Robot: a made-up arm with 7 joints. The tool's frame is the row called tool.
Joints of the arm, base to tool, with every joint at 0 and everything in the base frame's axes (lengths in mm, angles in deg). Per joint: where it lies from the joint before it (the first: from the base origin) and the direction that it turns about. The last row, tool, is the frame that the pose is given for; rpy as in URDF.
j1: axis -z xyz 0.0 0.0 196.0
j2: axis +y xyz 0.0 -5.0 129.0
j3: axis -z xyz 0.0 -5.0 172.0
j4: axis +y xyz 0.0 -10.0 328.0
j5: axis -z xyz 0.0 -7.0 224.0
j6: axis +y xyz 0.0 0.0 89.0
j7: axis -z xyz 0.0 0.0 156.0
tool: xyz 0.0 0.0 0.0 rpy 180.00 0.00 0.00
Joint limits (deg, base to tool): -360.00..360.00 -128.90..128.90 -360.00..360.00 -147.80..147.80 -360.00..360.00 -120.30..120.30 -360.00..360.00
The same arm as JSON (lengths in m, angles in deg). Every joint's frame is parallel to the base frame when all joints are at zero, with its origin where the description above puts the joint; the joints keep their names.
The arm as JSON. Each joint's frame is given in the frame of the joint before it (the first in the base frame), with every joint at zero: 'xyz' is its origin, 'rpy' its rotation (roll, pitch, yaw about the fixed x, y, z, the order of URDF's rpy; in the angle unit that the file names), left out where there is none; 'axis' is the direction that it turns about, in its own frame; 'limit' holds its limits. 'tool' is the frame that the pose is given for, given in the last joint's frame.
{"units": {"length": "m", "angle": "deg"}, "joints": [
  {"name": "j1", "type": "revolute", "origin": {"xyz": [0.0, 0.0, 0.196]}, "axis": [0.0, 0.0, -1.0], "limit": {"lower": -360.0, "upper": 360.0}},
  {"name": "j2", "type": "revolute", "origin": {"xyz": [0.0, -0.005, 0.129]}, "axis": [0.0, 1.0, 0.0], "limit": {"lower": -128.9, "upper": 128.9}},
  {"name": "j3", "type": "revolute", "origin": {"xyz": [0.0, -0.005, 0.172]}, "axis": [0.0, 0.0, -1.0], "limit": {"lower": -360.0, "upper": 360.0}},
  {"name": "j4", "type": "revolute", "origin": {"xyz": [0.0, -0.01, 0.328]}, "axis": [0.0, 1.0, 0.0], "limit": {"lower": -147.8, "upper": 147.8}},
  {"name": "j5", "type": "revolute", "origin": {"xyz": [0.0, -0.007, 0.224]}, "axis": [0.0, 0.0, -1.0], "limit": {"lower": -360.0, "upper": 360.0}},
  {"name": "j6", "type": "revolute", "origin": {"xyz": [0.0, 0.0, 0.089]}, "axis": [0.0, 1.0, 0.0], "limit": {"lower": -120.3, "upper": 120.3}},
  {"name": "j7", "type": "revolute", "origin": {"xyz": [0.0, 0.0, 0.156]}, "axis": [0.0, 0.0, -1.0], "limit": {"lower": -360.0, "upper": 360.0}}
], "tool": {"origin": {"xyz": [0.0, 0.0, 0.0], "rpy": [180.0, 0.0, 0.0]}}}

